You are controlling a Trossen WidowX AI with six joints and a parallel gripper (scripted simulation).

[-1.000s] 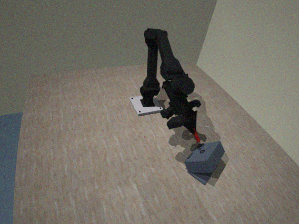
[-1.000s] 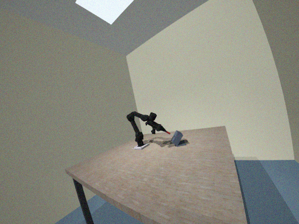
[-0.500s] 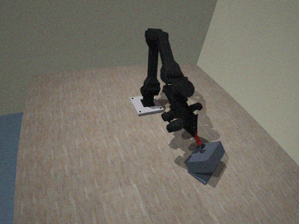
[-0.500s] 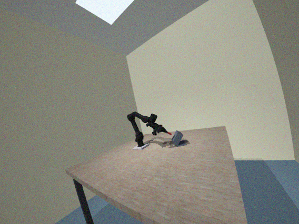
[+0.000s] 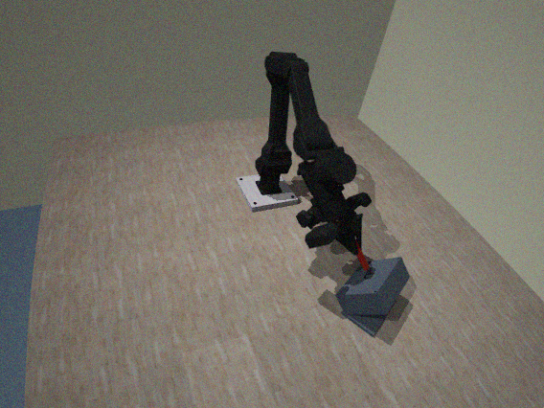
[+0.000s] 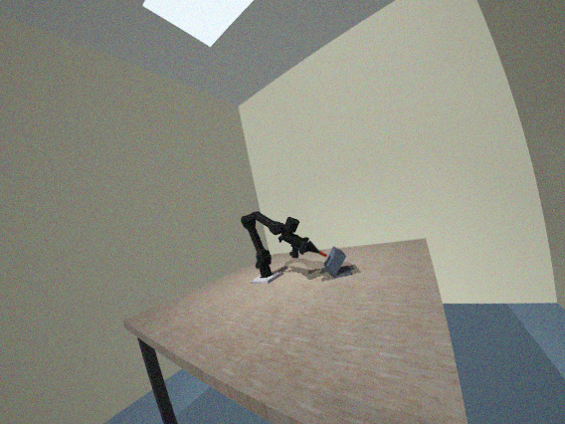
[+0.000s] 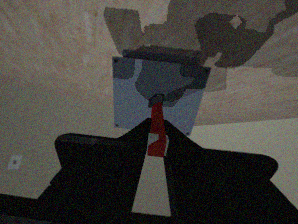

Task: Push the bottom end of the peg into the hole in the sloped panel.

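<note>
Right now my gripper tip is 6 cm short of the sloped panel, 3 cm to the right of it and 6 cm above it. From my gripper tip the other things lie so: peg: 1 cm behind, 1 cm to the right, 1 cm above.
</note>
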